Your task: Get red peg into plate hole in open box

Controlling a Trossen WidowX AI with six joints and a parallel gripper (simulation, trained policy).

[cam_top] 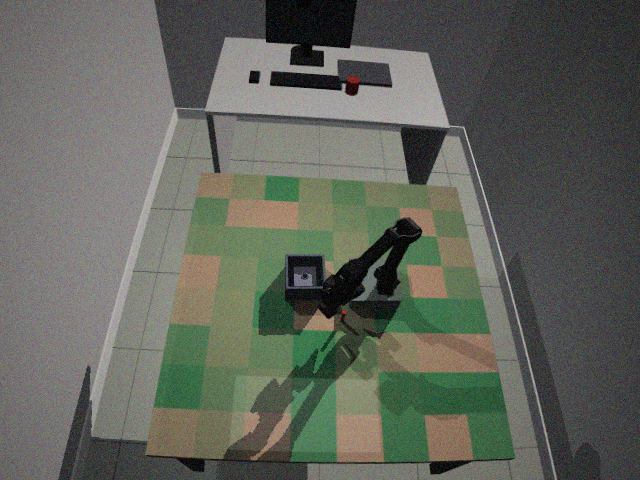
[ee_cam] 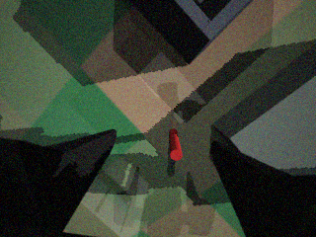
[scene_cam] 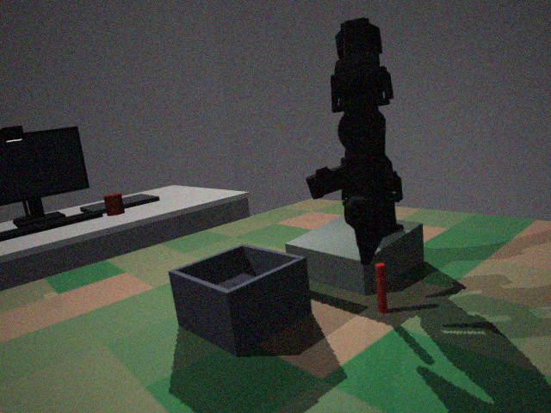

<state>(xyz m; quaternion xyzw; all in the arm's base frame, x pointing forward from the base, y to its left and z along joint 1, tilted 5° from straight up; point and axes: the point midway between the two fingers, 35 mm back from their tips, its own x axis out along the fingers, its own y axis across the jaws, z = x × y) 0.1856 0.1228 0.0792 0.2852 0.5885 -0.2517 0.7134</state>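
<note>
Right now the red peg is 3 cm behind my gripper tip, 1 cm to the left of it and 6 cm below it. Round my gripper tip: dark box (13 cm ahead, 15 cm to the right, 8 cm below).
</note>
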